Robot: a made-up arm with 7 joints. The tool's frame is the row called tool.
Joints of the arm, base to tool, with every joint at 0 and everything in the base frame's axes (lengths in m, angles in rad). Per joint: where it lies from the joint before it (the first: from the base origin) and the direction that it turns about. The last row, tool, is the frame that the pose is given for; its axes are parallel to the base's.
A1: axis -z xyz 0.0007 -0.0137 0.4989
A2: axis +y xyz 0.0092 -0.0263 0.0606
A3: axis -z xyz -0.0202 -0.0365 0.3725
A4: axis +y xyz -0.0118 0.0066 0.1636
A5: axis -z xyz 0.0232 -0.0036 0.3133
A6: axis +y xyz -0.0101 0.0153 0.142
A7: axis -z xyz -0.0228 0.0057 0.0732
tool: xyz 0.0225 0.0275 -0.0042
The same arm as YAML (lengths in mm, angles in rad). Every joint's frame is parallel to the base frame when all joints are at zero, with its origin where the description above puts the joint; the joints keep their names.
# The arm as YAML. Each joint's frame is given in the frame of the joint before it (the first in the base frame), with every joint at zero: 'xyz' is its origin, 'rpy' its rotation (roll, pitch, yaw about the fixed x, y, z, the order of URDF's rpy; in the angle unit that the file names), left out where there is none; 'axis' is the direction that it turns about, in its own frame. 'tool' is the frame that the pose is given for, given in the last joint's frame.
units:
  length: mm
  angle: rad
joints:
  - name: A1
    type: revolute
    origin:
      xyz: [0.7, -13.7, 498.9]
    axis: [0.0, 0.0, -1.0]
  - name: A2
    type: revolute
    origin:
      xyz: [9.2, -26.3, 60.6]
    axis: [0.0, 1.0, 0.0]
  - name: A3
    type: revolute
    origin:
      xyz: [-20.2, -36.5, 372.5]
    axis: [0.0, 0.0, -1.0]
  - name: A4
    type: revolute
    origin:
      xyz: [-11.8, 6.6, 163.6]
    axis: [0.0, 1.0, 0.0]
  - name: A5
    type: revolute
    origin:
      xyz: [23.2, -3.6, 313.3]
    axis: [0.0, 0.0, -1.0]
  - name: A6
    type: revolute
    origin:
      xyz: [-10.1, 15.3, 142.0]
    axis: [0.0, 1.0, 0.0]
  - name: A7
    type: revolute
    origin:
      xyz: [-22.8, 5.7, 73.2]
    axis: [0.0, 0.0, -1.0]
tool:
  origin:
    xyz: [22.5, 27.5, -4.2]

